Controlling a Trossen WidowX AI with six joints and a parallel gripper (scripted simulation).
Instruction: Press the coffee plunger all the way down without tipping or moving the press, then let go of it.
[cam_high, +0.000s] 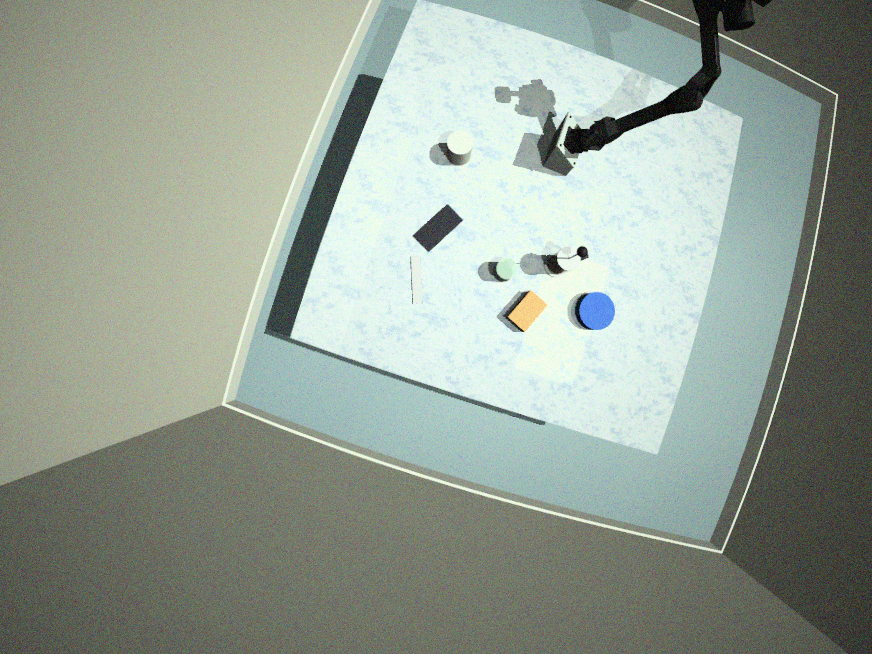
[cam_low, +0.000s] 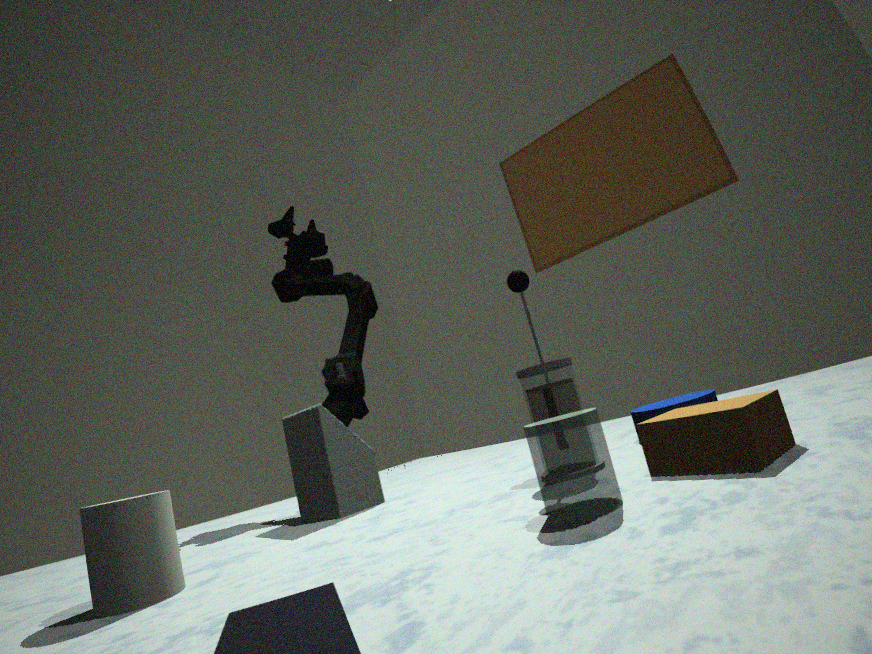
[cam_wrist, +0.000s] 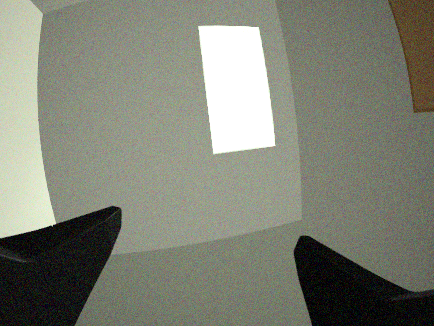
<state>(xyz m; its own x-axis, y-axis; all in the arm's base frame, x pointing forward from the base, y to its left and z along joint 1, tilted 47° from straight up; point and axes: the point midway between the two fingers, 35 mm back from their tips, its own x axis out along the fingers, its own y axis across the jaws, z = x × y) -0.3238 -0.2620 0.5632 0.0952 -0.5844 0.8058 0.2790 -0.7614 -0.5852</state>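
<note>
My gripper tip is now 64 cm short of the coffee press, 63 cm above it and 14 cm to the left of it. Round my gripper tip: blue cylinder 75 cm ahead, 74 cm below, 1 cm to the left; pale green glass cylinder 72 cm below, 72 cm ahead, 31 cm to the right; dark slab 75 cm below, 65 cm ahead, 55 cm to the right.
</note>
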